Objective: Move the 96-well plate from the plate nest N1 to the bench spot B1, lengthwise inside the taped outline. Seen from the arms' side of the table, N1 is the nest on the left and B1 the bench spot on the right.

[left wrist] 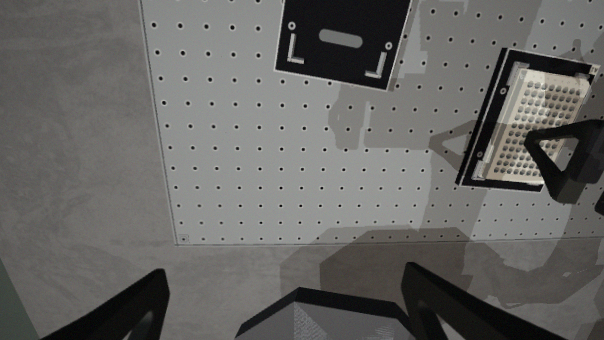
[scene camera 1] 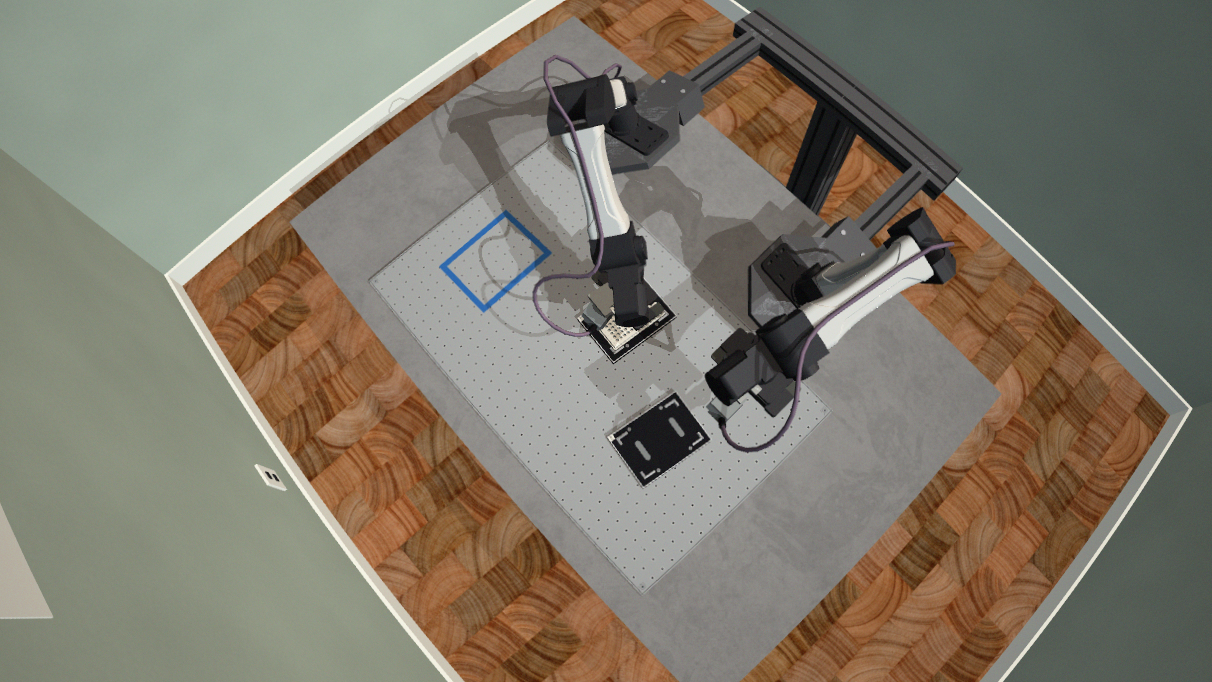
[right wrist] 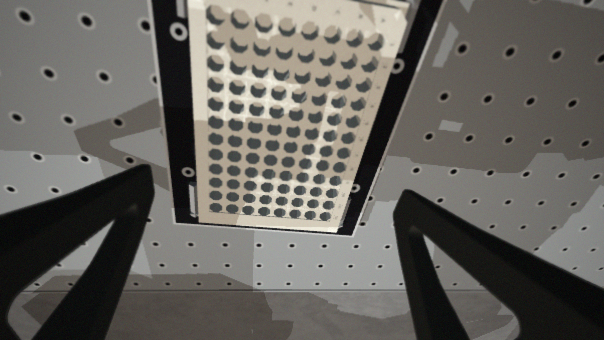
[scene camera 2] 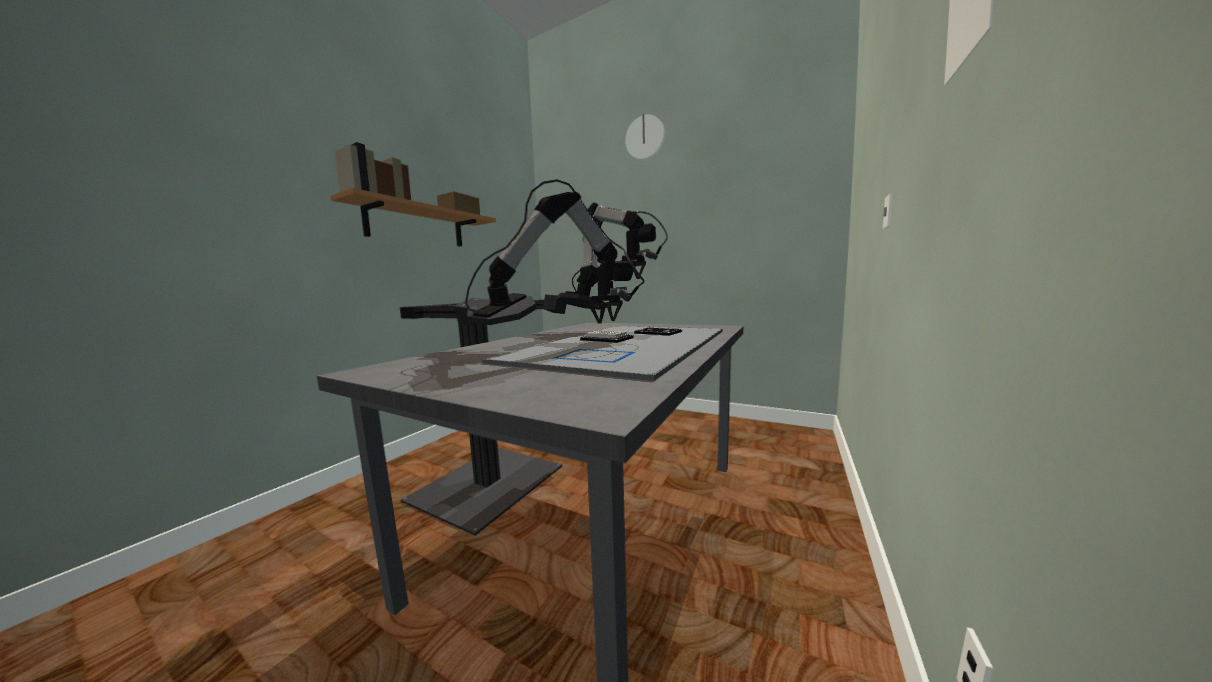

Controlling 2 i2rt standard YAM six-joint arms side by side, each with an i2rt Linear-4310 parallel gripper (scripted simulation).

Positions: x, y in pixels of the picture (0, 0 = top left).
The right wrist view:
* my right gripper: 282, 190
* cream 96-well plate: 296, 171
